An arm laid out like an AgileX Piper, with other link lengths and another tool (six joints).
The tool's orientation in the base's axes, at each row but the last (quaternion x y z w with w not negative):
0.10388, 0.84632, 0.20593, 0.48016
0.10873, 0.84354, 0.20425, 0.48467
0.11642, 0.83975, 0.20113, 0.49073
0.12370, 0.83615, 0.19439, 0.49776
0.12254, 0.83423, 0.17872, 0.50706
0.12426, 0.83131, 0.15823, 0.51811
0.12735, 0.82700, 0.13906, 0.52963
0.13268, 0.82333, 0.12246, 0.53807
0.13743, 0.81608, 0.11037, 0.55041
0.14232, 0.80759, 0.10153, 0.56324
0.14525, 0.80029, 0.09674, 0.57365
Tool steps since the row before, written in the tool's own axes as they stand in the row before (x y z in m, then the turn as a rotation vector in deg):
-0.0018, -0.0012, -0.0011, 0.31, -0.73, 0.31
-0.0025, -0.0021, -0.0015, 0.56, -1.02, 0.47
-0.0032, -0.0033, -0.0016, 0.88, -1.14, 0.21
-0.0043, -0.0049, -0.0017, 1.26, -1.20, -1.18
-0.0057, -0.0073, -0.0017, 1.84, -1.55, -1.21
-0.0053, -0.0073, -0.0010, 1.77, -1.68, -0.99
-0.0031, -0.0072, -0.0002, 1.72, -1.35, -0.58
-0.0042, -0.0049, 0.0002, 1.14, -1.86, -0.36
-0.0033, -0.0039, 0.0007, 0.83, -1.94, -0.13
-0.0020, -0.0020, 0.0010, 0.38, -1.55, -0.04
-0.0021, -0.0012, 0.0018, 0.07, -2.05, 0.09
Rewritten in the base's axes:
0.0000, -0.0020, 0.0013, 0.12, -0.46, -0.71
0.0000, -0.0032, 0.0017, 0.14, -0.58, -1.10
0.0002, -0.0046, 0.0017, -0.25, -0.62, -1.29
0.0005, -0.0064, 0.0019, -1.65, -0.81, -1.02
0.0009, -0.0091, 0.0022, -1.95, -0.91, -1.62
0.0011, -0.0088, 0.0019, -1.73, -1.02, -1.70
0.0006, -0.0078, 0.0001, -1.31, -0.69, -1.71
0.0014, -0.0060, 0.0018, -0.93, -1.36, -1.47
0.0014, -0.0048, 0.0013, -0.62, -1.54, -1.32
0.0014, -0.0026, 0.0008, -0.34, -1.32, -0.82
0.0022, -0.0019, 0.0009, -0.18, -1.90, -0.75

